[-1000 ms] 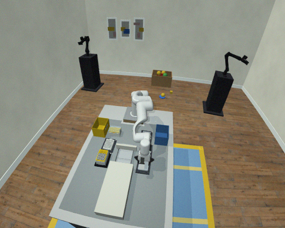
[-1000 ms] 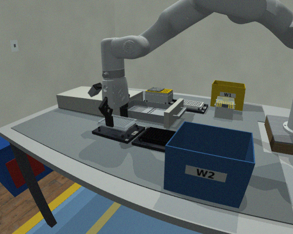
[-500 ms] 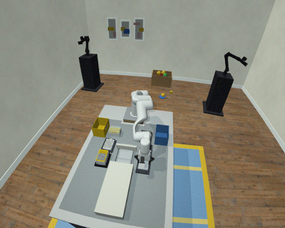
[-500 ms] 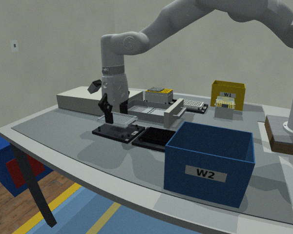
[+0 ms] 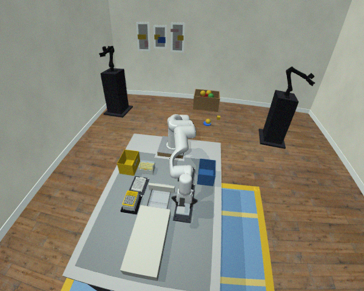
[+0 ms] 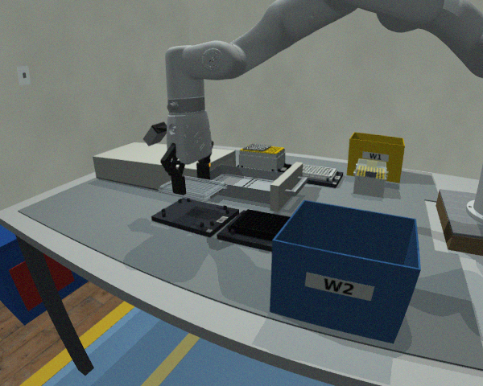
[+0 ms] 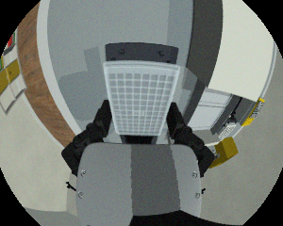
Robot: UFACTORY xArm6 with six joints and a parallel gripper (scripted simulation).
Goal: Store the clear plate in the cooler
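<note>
The drawer lies 190 mm to the right of my hand, 60 mm below it and 30 mm behind it. From my hand the other things lie so: clear plate (10 mm below); then black plate (170 mm behind, 70 mm below, 20 mm to the right); then nest (80 mm below).
</note>
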